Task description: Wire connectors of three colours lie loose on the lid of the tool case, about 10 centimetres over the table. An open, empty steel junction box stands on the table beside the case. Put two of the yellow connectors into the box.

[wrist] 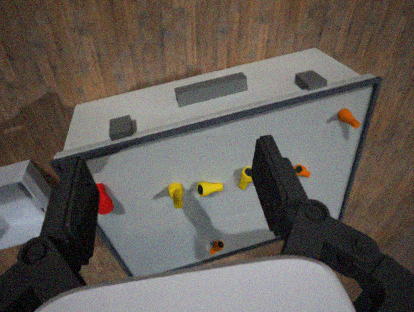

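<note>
My gripper (174,164) is open and empty, its two dark fingers wide apart above the lid of the grey tool case (165,240). Between the fingers in the view lie two yellow connectors: one yellow connector (176,194) points down the view, and a second yellow connector (210,188) lies sideways just right of it. A third yellow connector (245,178) lies beside the right finger, which hides part of it. Part of the steel junction box (37,227) shows at the left edge, beside the case; its inside is mostly cut off by the view and the left finger.
A red connector (104,199) lies by the left finger, partly hidden. Orange connectors lie on the lid: one orange connector (348,118) at the upper right, another orange connector (302,170) right of the right finger, and an orange connector (216,246) near the lower edge. The case has a dark rim.
</note>
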